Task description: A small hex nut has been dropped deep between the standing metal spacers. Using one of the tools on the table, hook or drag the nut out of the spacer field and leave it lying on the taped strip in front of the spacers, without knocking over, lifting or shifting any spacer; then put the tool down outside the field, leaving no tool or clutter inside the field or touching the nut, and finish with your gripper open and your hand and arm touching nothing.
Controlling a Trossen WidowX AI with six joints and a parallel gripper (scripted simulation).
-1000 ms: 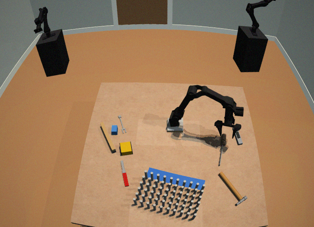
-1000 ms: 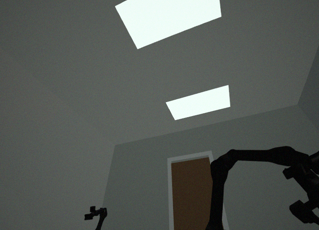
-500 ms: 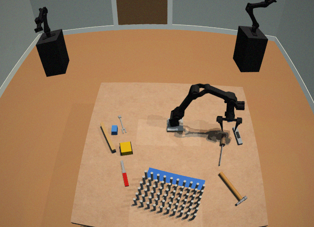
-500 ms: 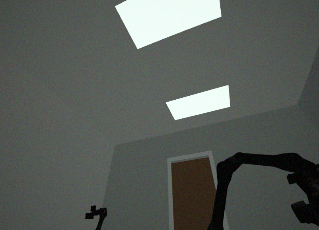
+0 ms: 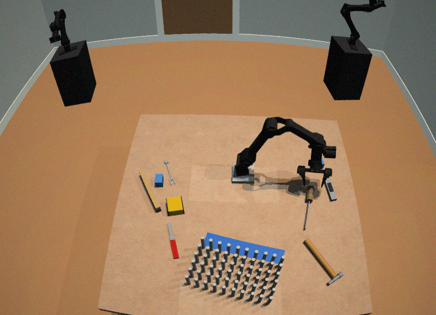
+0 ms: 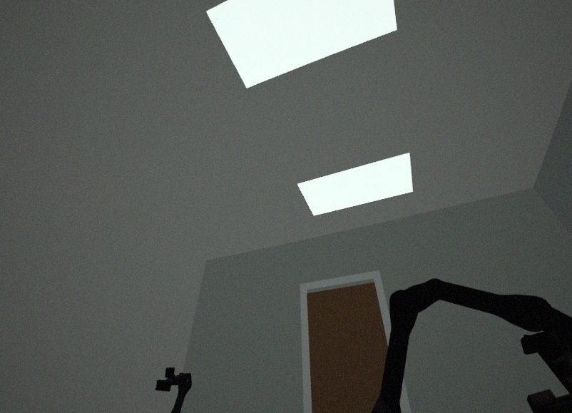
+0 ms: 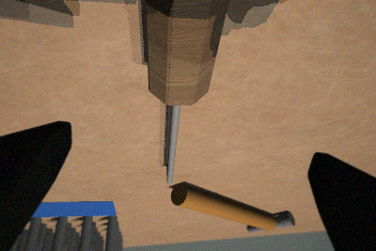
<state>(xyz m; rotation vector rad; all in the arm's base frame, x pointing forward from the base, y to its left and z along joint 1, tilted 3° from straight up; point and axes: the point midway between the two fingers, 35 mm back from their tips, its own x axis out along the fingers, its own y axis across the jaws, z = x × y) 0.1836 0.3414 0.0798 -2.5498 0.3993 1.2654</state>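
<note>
The hook tool lies 100 mm ahead of my gripper tip, 40 mm to the right of it and 70 mm below it. From my gripper tip the other things lie so: grey bar: 20 mm behind, 130 mm to the left, 70 mm below; blue taped strip: 250 mm ahead, 390 mm to the right, 80 mm below; hex nut: 380 mm ahead, 480 mm to the right, 80 mm below.
</note>
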